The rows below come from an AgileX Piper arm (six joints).
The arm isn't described. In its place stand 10 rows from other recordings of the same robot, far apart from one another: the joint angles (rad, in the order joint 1, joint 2, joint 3, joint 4, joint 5, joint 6), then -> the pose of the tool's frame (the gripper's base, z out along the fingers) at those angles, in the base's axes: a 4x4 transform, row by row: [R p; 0 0 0 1], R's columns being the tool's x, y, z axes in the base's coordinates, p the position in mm.
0.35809 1.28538 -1.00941 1.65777 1.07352 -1.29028 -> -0.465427 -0.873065 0.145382 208.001; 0.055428 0.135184 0.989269 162.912; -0.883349 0.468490 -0.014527 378.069; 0 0 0 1
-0.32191 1.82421 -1.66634 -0.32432 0.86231 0.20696 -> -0.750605 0.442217 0.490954 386.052; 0.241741 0.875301 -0.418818 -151.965; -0.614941 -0.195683 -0.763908 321.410; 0 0 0 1
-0.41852 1.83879 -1.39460 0.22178 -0.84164 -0.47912 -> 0.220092 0.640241 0.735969 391.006; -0.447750 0.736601 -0.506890 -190.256; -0.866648 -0.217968 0.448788 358.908; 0 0 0 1
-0.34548 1.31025 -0.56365 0.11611 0.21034 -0.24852 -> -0.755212 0.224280 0.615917 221.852; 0.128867 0.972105 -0.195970 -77.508; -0.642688 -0.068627 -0.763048 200.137; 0 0 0 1
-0.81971 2.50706 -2.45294 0.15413 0.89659 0.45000 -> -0.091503 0.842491 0.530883 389.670; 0.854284 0.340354 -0.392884 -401.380; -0.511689 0.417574 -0.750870 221.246; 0 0 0 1
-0.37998 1.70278 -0.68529 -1.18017 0.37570 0.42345 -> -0.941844 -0.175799 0.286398 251.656; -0.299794 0.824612 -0.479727 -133.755; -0.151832 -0.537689 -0.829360 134.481; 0 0 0 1
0.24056 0.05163 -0.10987 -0.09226 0.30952 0.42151 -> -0.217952 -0.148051 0.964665 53.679; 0.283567 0.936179 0.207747 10.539; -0.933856 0.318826 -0.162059 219.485; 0 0 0 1
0.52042 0.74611 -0.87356 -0.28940 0.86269 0.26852 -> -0.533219 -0.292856 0.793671 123.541; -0.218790 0.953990 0.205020 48.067; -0.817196 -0.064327 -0.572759 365.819; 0 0 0 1
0.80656 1.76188 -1.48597 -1.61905 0.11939 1.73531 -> -0.198566 -0.617009 0.761493 305.935; -0.041205 0.781533 0.622502 303.520; -0.979221 0.092230 -0.180610 351.048; 0 0 0 1
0.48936 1.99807 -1.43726 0.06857 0.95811 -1.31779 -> 0.204019 -0.974171 0.096787 348.927; -0.974498 -0.192657 0.115053 191.606; -0.093434 -0.117791 -0.988633 179.243; 0 0 0 1
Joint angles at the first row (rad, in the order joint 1, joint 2, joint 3, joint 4, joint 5, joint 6):
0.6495, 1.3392, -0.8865, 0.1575, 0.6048, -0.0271
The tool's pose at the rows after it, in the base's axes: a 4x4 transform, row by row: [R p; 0 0 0 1], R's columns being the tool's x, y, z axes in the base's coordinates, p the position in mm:
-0.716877 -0.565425 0.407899 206.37; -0.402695 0.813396 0.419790 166.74; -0.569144 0.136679 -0.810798 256.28; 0 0 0 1
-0.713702 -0.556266 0.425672 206.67; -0.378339 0.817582 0.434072 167.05; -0.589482 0.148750 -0.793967 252.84; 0 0 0 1
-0.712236 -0.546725 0.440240 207.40; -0.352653 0.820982 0.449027 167.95; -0.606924 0.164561 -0.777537 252.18; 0 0 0 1
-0.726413 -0.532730 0.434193 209.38; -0.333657 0.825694 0.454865 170.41; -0.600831 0.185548 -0.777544 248.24; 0 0 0 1
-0.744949 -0.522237 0.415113 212.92; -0.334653 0.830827 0.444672 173.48; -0.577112 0.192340 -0.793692 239.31; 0 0 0 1
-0.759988 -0.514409 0.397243 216.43; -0.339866 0.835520 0.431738 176.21; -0.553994 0.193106 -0.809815 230.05; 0 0 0 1
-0.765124 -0.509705 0.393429 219.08; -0.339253 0.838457 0.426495 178.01; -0.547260 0.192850 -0.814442 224.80; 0 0 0 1
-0.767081 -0.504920 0.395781 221.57; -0.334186 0.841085 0.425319 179.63; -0.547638 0.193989 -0.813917 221.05; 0 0 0 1
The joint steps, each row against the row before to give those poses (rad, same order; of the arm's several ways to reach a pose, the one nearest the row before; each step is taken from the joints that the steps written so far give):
0.0000, 0.0000, 0.0314, 0.0081, -0.0447, 0.0000
0.0001, 0.0000, 0.0208, 0.0155, -0.0484, 0.0000
-0.0001, 0.0000, 0.0091, 0.0190, -0.0344, 0.0000
0.0001, 0.0168, 0.0016, 0.0253, -0.0154, 0.0000
-0.0001, 0.0344, 0.0000, 0.0112, -0.0066, 0.0000
0.0000, 0.0350, 0.0000, 0.0047, -0.0072, 0.0000
0.0001, 0.0211, 0.0000, 0.0025, -0.0134, 0.0000
-0.0001, 0.0164, 0.0000, 0.0039, -0.0176, 0.0000

